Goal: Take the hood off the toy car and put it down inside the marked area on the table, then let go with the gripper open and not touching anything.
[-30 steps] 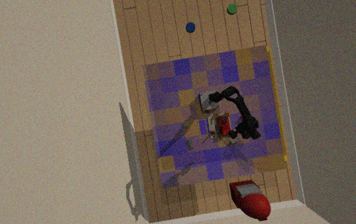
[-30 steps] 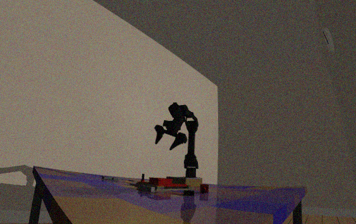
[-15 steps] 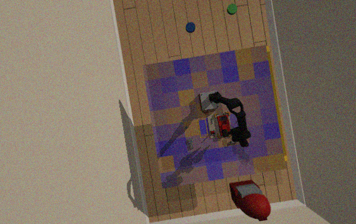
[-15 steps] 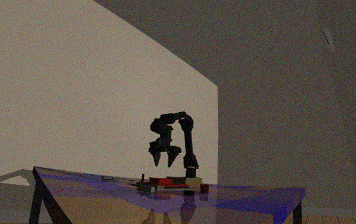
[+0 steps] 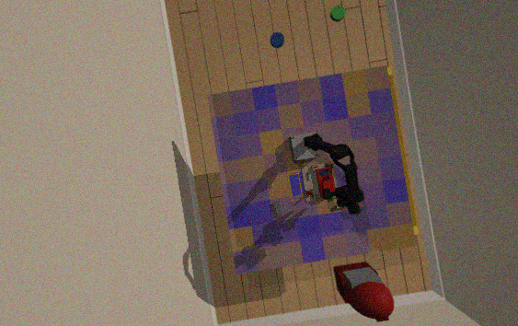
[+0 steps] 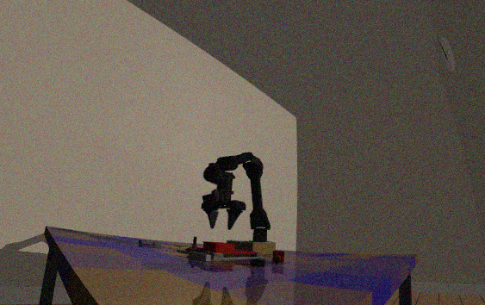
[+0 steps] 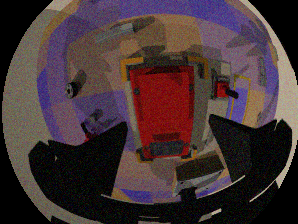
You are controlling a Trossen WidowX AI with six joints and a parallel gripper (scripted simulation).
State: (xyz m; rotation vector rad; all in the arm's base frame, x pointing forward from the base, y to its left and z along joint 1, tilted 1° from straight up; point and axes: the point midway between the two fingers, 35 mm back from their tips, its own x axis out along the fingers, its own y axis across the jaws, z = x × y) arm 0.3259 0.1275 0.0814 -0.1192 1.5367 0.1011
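My gripper tip is now 60 mm above the hood. The rest, counted from my gripper tip: dark wheel: 230 mm to the left, 90 mm below, 20 mm ahead.
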